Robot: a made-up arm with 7 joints.
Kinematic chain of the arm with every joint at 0, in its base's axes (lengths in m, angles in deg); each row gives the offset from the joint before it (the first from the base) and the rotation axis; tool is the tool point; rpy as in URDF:
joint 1: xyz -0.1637 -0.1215 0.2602 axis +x
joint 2: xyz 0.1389 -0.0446 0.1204 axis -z
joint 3: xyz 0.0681 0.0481 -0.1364 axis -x
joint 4: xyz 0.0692 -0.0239 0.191 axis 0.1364 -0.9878 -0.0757
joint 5: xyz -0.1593 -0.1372 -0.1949 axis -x
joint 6: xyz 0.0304 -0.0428 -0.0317 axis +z
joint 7: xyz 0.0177 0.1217 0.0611 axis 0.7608 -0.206 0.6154
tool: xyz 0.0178 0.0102 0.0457 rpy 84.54 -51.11 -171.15
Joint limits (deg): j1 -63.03..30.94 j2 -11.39..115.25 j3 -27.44..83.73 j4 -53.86..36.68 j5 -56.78..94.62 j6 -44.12..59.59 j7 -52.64..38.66
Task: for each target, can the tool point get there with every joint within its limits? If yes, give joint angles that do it. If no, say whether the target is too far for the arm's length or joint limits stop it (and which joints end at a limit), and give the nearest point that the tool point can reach.
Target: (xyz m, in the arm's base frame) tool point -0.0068 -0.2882 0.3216
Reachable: yes | joints -21.65 75.97 60.62 17.02 54.36 -6.21 -19.86
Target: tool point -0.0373 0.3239 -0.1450
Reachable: no: joint limits stop it (at a limit: joint 1, joint 3, joint 4, joint 6) | nearest point -0.0322 0.1960 0.0704 | short by 0.251 m
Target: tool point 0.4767 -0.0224 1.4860
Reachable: no: too far | nearest point 0.1748 -0.0936 0.6051 | short by 0.934 m
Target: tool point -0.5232 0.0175 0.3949
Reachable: no: joint limits stop it (at a limit: joint 1, joint 3, joint 4, joint 5, joint 6) | nearest point -0.3202 -0.0014 0.3796 | short by 0.204 m
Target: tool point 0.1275 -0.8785 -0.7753
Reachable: no: too far | nearest point 0.0107 -0.3253 -0.0028 | short by 0.957 m
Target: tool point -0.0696 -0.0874 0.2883
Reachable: yes | joints -55.41 14.91 38.16 -0.87 14.36 42.32 -42.94
